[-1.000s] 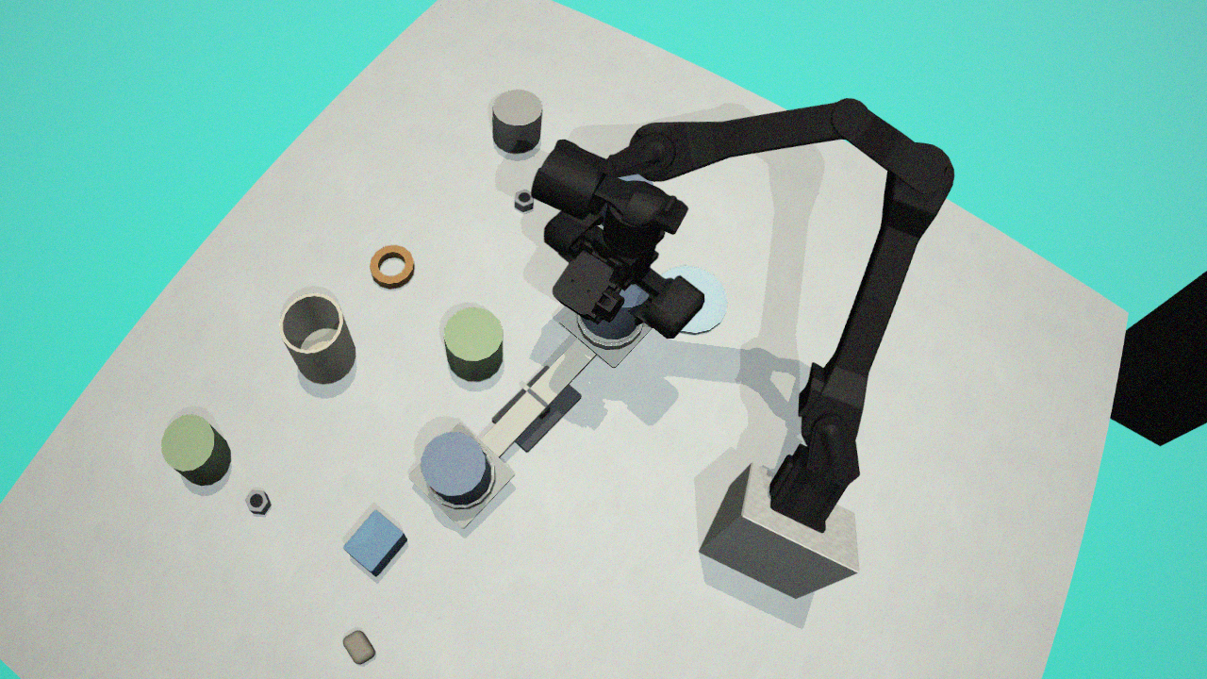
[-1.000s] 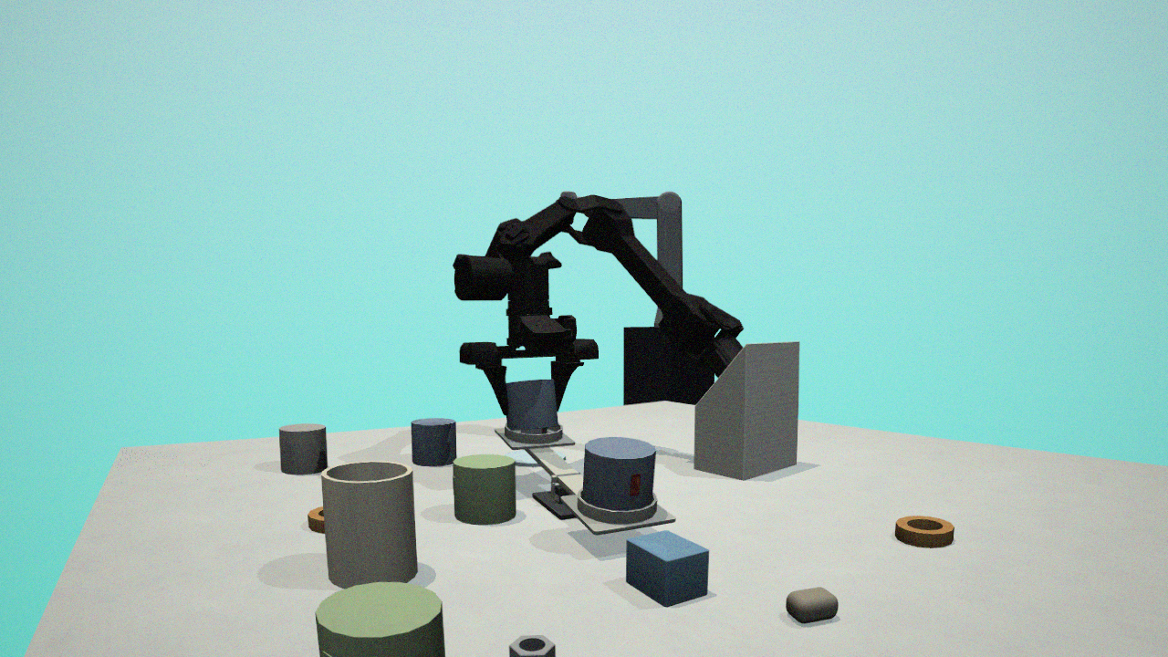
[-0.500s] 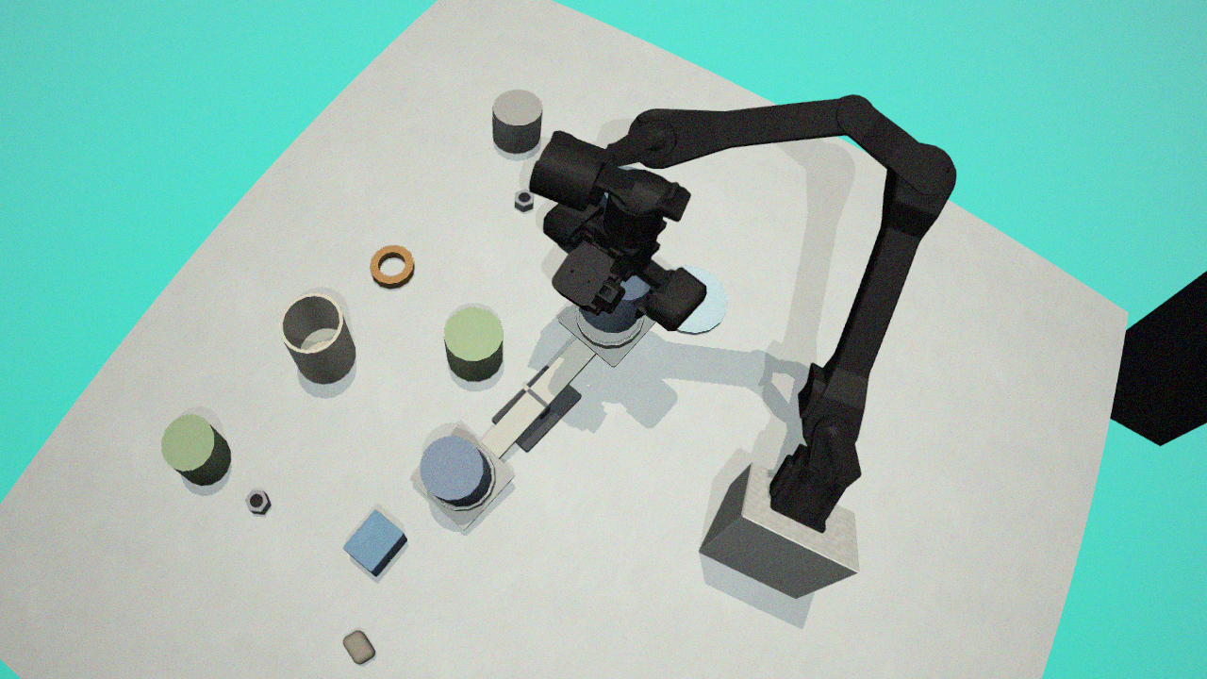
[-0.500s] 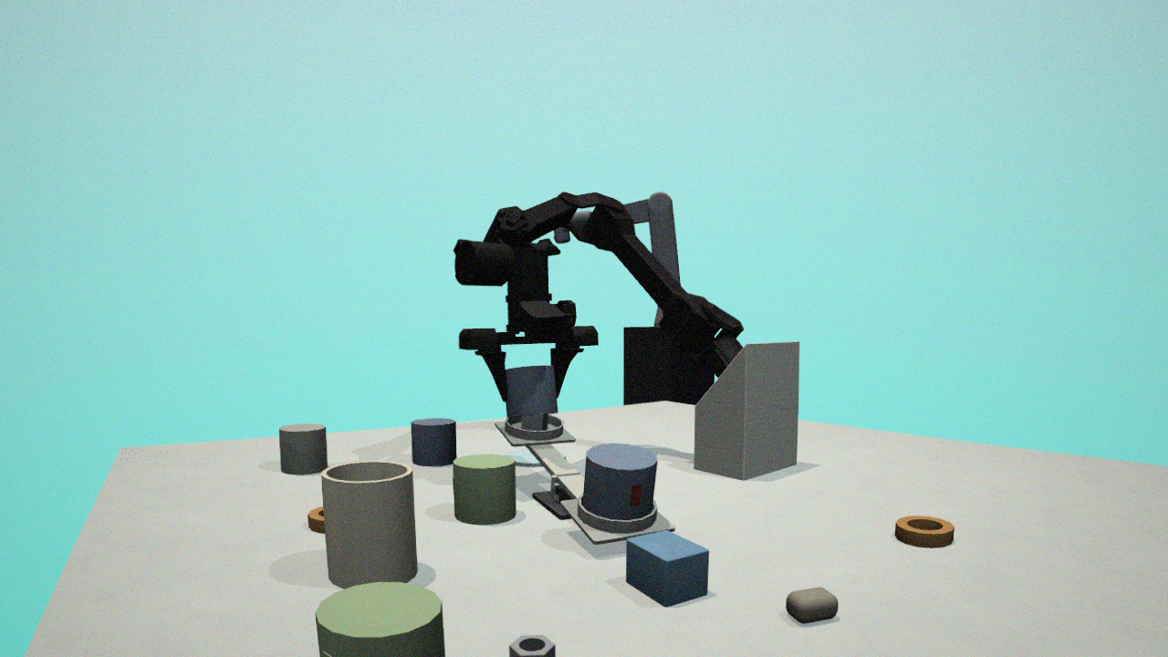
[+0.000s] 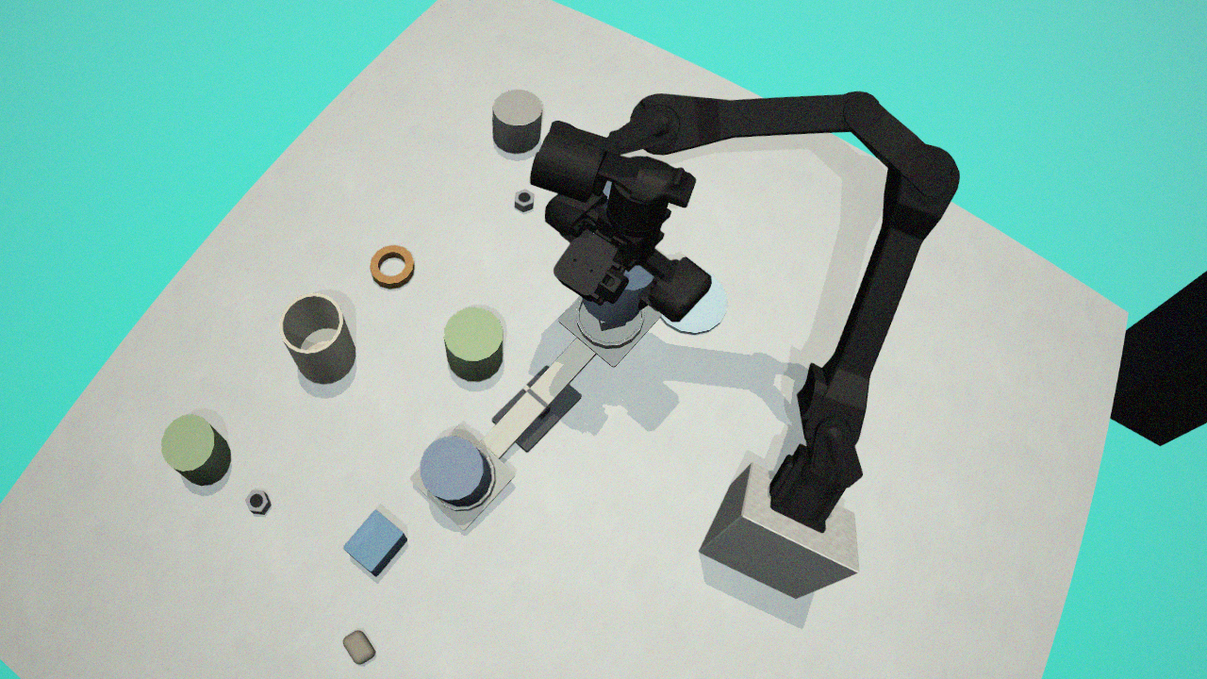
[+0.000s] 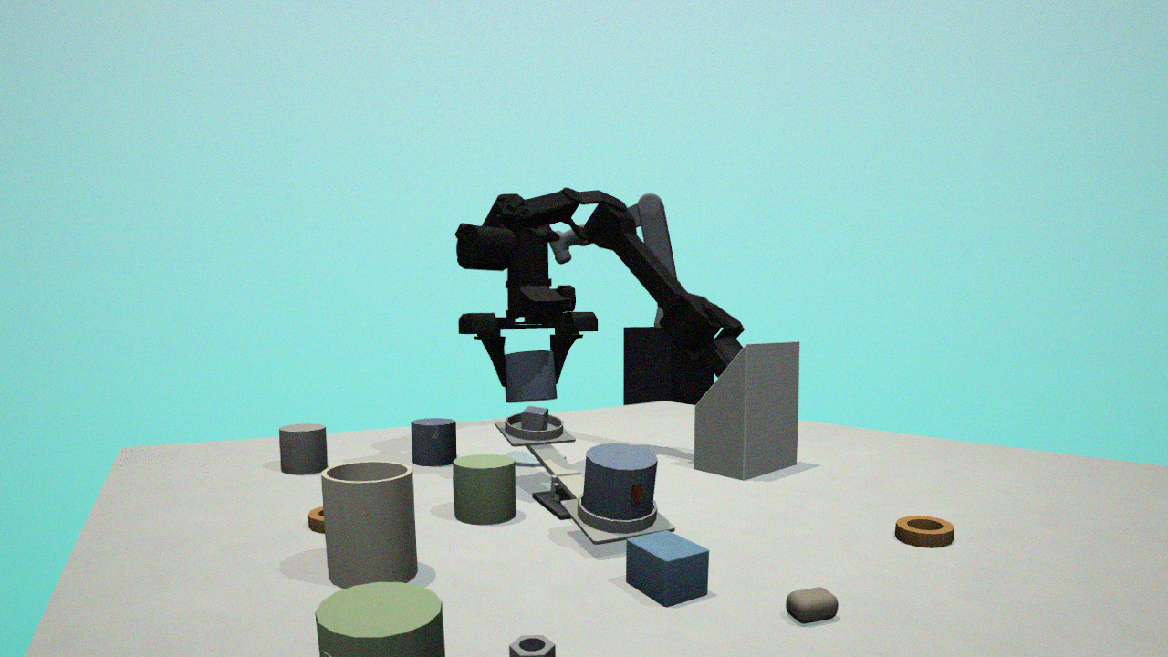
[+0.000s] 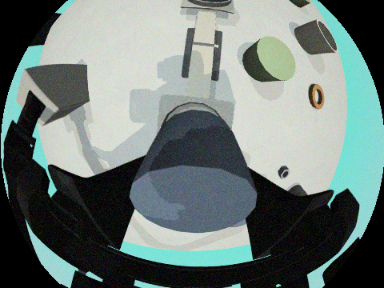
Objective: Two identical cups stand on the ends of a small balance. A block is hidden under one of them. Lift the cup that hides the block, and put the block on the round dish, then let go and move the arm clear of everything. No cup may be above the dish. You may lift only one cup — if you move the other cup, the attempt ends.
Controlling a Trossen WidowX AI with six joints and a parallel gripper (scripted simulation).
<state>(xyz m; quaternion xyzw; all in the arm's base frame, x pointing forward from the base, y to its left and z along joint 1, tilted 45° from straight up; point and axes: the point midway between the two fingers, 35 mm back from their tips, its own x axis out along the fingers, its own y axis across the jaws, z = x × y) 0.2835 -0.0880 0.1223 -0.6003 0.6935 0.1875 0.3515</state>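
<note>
The grey block lies 5 cm below my gripper tip and 1 cm to the left of it. Also, from my gripper tip: grey cylinder: 27 cm ahead, 23 cm to the right, 10 cm below; small balance: 13 cm to the left, 11 cm below, 4 cm ahead; pale blue round dish: 13 cm below, 10 cm to the right, 8 cm behind.
</note>
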